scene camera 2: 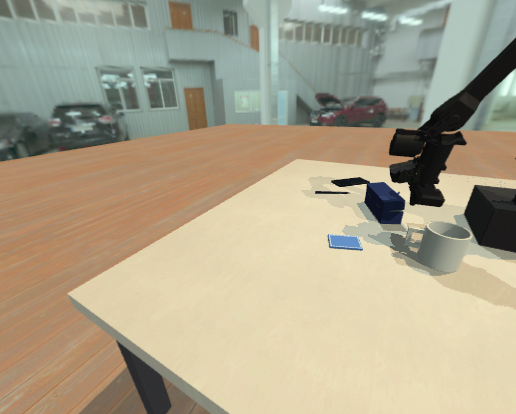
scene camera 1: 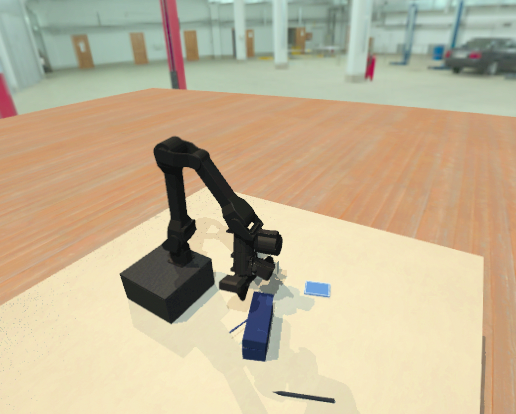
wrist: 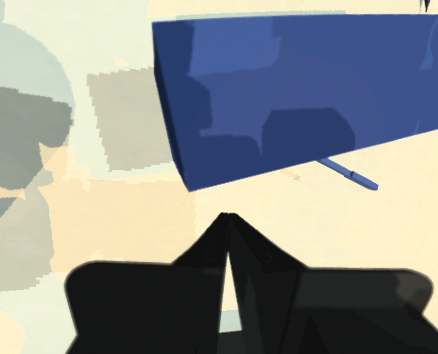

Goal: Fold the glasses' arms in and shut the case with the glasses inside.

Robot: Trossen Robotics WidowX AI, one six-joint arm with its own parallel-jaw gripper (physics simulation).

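Pixels of known places: gripper, fingertip midpoint: (scene camera 2: 411,204) (scene camera 1: 242,300) (wrist: 227,220); arm's base, origin of the base link: (scene camera 1: 181,258).
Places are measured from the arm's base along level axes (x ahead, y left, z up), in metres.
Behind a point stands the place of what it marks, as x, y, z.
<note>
The dark blue case (scene camera 1: 260,317) @[0.327, -0.063, -0.030] (scene camera 2: 384,202) @[0.315, 0.028, -0.035] (wrist: 310,75) @[0.317, -0.031, -0.030] stands on the table as a long box with its lid down or nearly down. A thin blue bar, which looks like an arm of the glasses (scene camera 1: 238,326) @[0.279, -0.098, -0.055] (wrist: 351,174) @[0.278, -0.101, -0.052], sticks out from the case's long side facing the robot base. The rest of the glasses is hidden; whether the lid is fully shut I cannot tell. My gripper (scene camera 1: 243,296) @[0.242, -0.019, -0.048] (scene camera 2: 414,201) @[0.242, -0.019, -0.048] (wrist: 227,220) @[0.242, -0.019, -0.048] is shut and empty. Its tips are beside the near end of the case, on the side where the bar sticks out, apart from both.
A grey mug (scene camera 2: 442,250) @[0.196, 0.210, -0.051] stands near the case, largely hidden behind the arm in scene camera 1. A blue card-like thing (scene camera 1: 317,289) @[0.396, 0.177, -0.100] (scene camera 2: 345,242) @[0.391, 0.188, -0.100], a dark pen (scene camera 1: 304,397) @[0.499, -0.166, -0.097] (scene camera 2: 331,192) @[0.500, -0.159, -0.099] and a flat black thing (scene camera 2: 350,182) @[0.449, -0.308, -0.097] lie around. The black base block (scene camera 1: 167,275) @[0.016, -0.079, -0.002] (scene camera 2: 492,215) @[0.084, 0.048, -0.019] is nearby.
</note>
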